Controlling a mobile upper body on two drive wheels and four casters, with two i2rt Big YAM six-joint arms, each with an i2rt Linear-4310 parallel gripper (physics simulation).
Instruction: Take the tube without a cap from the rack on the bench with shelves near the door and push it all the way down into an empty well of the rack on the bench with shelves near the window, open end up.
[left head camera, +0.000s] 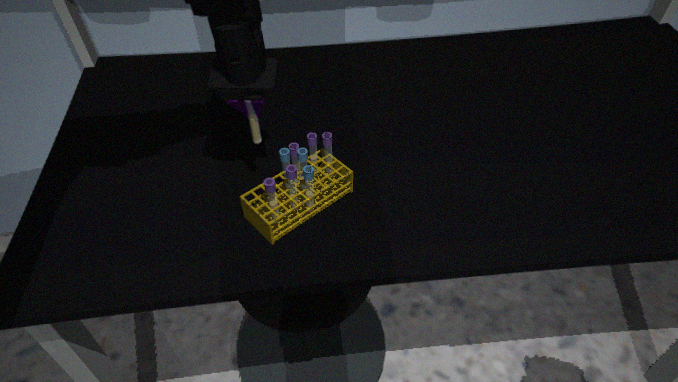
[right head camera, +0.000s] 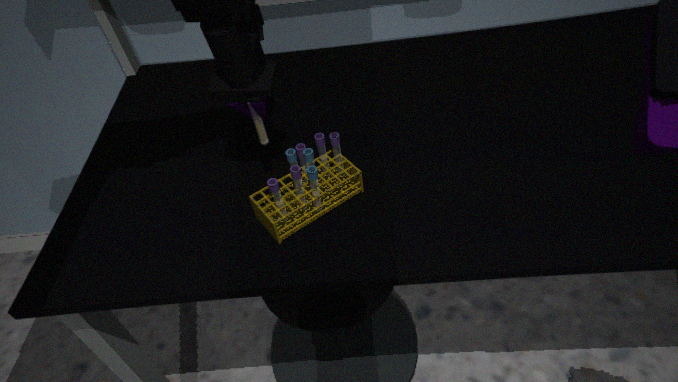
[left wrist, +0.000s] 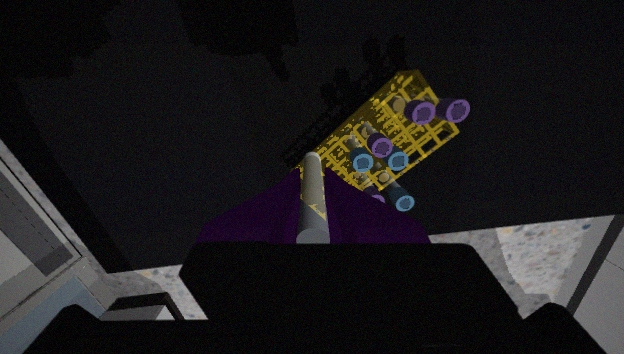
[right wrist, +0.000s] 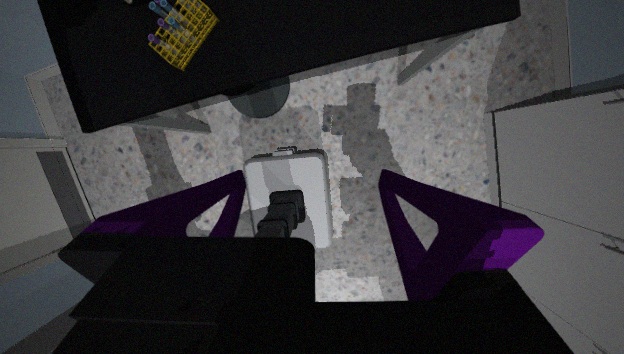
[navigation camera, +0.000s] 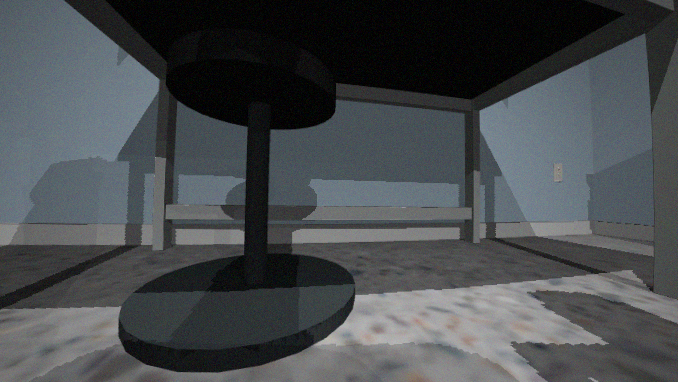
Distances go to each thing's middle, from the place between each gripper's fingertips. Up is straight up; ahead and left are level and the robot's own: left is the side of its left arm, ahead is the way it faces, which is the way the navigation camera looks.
Labels:
The uncapped tube (left wrist: 312, 228) is 10 mm behind my left hand and 10 mm below it. The rest, counted from my left hand: yellow rack (left head camera: 327, 189) (40 mm behind, 70 mm to the right, 160 mm below).
Now: right hand 450 mm to the right of the uncapped tube, 440 mm short of it and 330 mm above it. The rest, counted from my right hand: yellow rack: 480 mm below, 410 mm ahead, 380 mm to the left.

